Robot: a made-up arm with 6 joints. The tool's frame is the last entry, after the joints.
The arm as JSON. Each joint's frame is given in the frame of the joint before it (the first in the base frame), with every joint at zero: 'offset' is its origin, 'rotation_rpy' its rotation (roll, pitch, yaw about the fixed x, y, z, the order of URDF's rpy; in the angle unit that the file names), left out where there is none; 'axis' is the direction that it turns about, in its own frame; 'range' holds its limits. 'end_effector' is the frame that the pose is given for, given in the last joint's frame.
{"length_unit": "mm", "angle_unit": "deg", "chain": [
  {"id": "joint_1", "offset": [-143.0, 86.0, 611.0], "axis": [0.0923, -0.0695, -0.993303], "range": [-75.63, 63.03]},
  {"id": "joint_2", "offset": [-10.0, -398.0, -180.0], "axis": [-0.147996, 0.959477, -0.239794], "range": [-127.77, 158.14]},
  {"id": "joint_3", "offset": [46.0, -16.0, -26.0], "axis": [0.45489, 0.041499, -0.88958], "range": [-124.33, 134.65]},
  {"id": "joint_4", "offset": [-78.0, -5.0, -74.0], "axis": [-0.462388, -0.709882, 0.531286], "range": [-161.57, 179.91]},
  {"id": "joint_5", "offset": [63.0, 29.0, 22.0], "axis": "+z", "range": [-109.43, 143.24]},
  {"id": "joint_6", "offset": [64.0, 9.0, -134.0], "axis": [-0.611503, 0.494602, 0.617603], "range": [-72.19, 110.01]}
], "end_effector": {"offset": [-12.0, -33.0, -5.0], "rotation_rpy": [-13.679, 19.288, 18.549]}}
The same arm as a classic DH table. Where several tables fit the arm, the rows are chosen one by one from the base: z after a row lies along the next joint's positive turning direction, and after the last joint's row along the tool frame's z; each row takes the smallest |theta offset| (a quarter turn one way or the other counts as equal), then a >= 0, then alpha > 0; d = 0 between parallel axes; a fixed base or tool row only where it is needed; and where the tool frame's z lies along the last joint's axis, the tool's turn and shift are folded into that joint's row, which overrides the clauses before.
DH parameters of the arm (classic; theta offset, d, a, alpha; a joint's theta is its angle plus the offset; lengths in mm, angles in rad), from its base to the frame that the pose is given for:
base (fixed): 0.9254 -815.8 -17.3 3.0258
joint_1: 0.7561 -1171.1 -92.3 1.4123
joint_2: -0.4007 -404 23.9 -1.3839
joint_3: 0.4921 109.6 -98.6 -2.3637
joint_4: -0.5362 -25.1 37 -1.0107
joint_5: 1.468 -40.6 47.2 -0.9051
joint_6: 0.5139 -58.3 -30.4 0.9426
tool (fixed): -0.8404 -16.8 0 0
Joint limits (rad, base to tool): -1.32..1.1001 -2.23..2.7601 -2.17..2.3501 -2.8199..3.14 -1.9099..2.5 -1.26..1.92

